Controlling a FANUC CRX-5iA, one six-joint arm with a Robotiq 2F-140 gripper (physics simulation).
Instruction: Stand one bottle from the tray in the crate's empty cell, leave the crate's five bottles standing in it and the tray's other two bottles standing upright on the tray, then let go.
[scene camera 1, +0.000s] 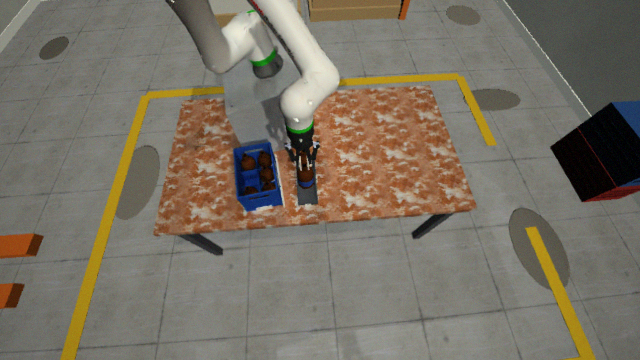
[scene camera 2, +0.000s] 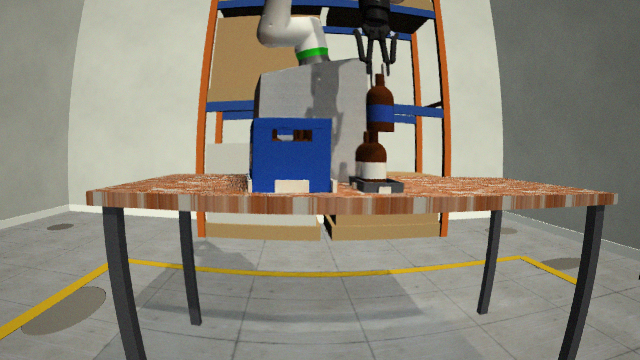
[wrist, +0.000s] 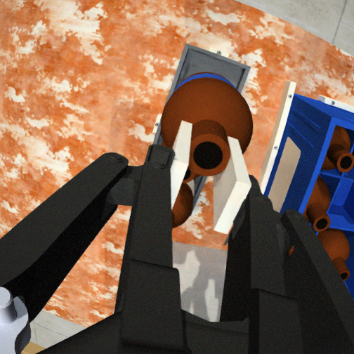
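Seen in the pictures: gripper, fingertip midpoint: (scene camera 1: 304, 167) (scene camera 2: 378, 87); arm's base at its link origin: (scene camera 1: 268, 66).
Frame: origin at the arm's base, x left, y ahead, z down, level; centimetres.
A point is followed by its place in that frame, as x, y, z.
My gripper (scene camera 1: 305, 163) {11.6, 48.7, 13.9} (scene camera 2: 378, 74) is shut on the neck of a brown bottle with a blue label (scene camera 1: 305, 177) {11.4, 52.7, 15.4} (scene camera 2: 380, 113) {10.6, 53.1, 21.6} (wrist: 200, 102). The bottle is upright, its base above the grey tray (scene camera 1: 307, 197) {11.3, 51.2, 40.6} (scene camera 2: 367, 188) {7.0, 54.9, 40.0} (wrist: 241, 66). A white-labelled brown bottle (scene camera 2: 371, 152) {10.3, 44.7, 31.4} stands on the tray, with another neck partly visible behind it. The held bottle largely hides them in the wrist view. The blue crate (scene camera 1: 263, 202) {-10.3, 54.0, 34.0} (scene camera 2: 292, 167) {-10.7, 54.0, 35.3} (wrist: 309, 116) stands beside the tray and holds five brown bottles; its empty cell (scene camera 1: 251, 178) {-17.3, 37.0, 39.3} is the middle one of the left column in scene camera 1.
The crate and tray rest on a mottled orange-white table (scene camera 1: 380, 150) {56.2, 27.1, 41.1} (scene camera 2: 480, 187) {50.2, 39.8, 41.1} (wrist: 65, 100). White corner guides (wrist: 276, 142) edge the crate. The robot's grey pedestal (scene camera 1: 250, 110) {-9.7, 20.8, 5.7} (scene camera 2: 290, 95) {-10.5, 20.9, 13.1} stands behind them. An orange-and-blue rack (scene camera 2: 201, 150) stands farther back.
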